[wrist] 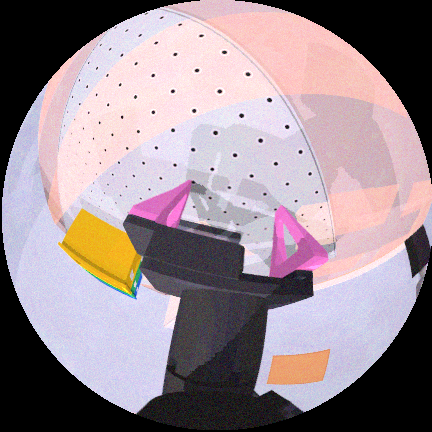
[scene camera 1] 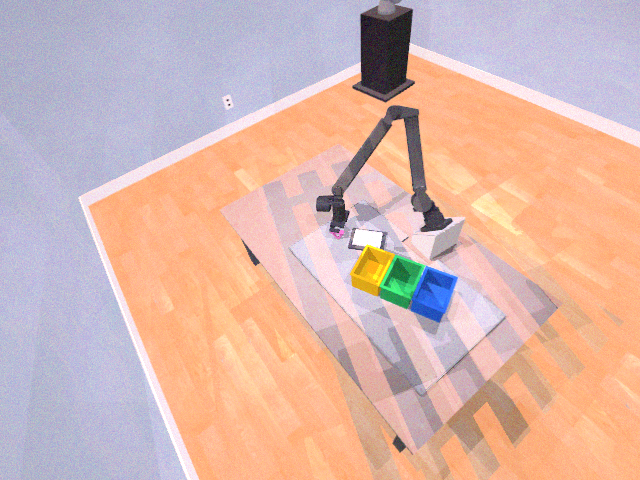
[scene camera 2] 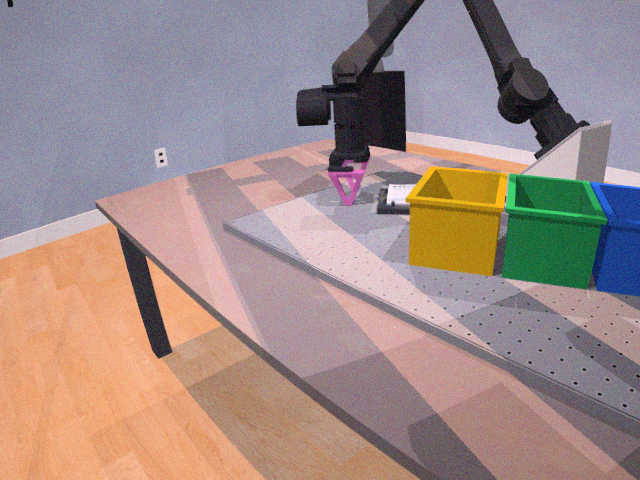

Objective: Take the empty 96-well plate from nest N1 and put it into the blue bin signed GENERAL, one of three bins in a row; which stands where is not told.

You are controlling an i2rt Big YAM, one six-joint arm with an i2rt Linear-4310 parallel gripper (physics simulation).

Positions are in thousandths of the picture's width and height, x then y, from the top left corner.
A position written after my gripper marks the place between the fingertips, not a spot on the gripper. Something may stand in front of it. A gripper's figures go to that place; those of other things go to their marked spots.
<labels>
My gripper (scene camera 2: 549,411): 0.89 m from the lens. A green bin (scene camera 2: 862,520) is 0.58 m from the lens. A yellow bin (scene camera 2: 723,497): 0.58 m from the lens. A green bin (scene camera 2: 860,405) is 0.71 m from the lens.
</labels>
